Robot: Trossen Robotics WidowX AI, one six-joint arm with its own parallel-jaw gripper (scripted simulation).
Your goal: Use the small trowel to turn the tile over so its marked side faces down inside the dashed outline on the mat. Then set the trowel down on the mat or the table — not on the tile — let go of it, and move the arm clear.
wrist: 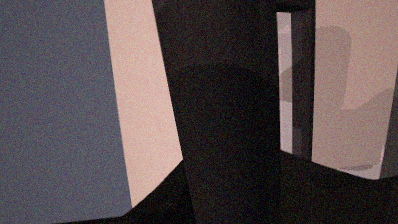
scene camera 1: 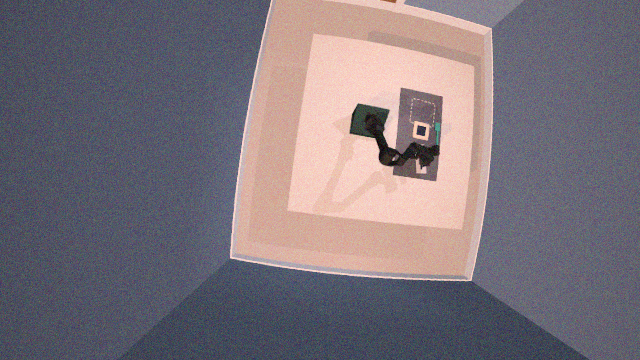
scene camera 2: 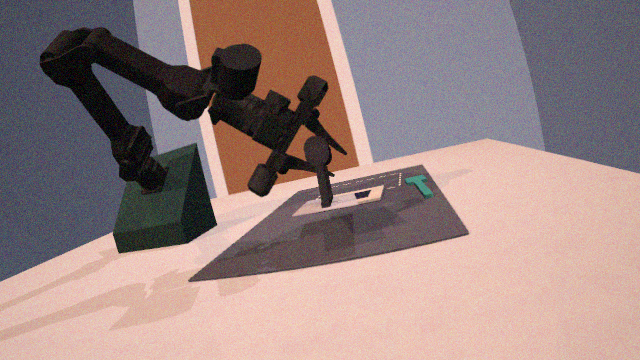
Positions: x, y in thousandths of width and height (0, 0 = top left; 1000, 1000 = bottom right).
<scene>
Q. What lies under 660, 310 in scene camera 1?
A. A grey mat.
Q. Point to a trowel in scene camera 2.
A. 496, 421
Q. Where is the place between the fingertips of my gripper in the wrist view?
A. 567, 685
</scene>
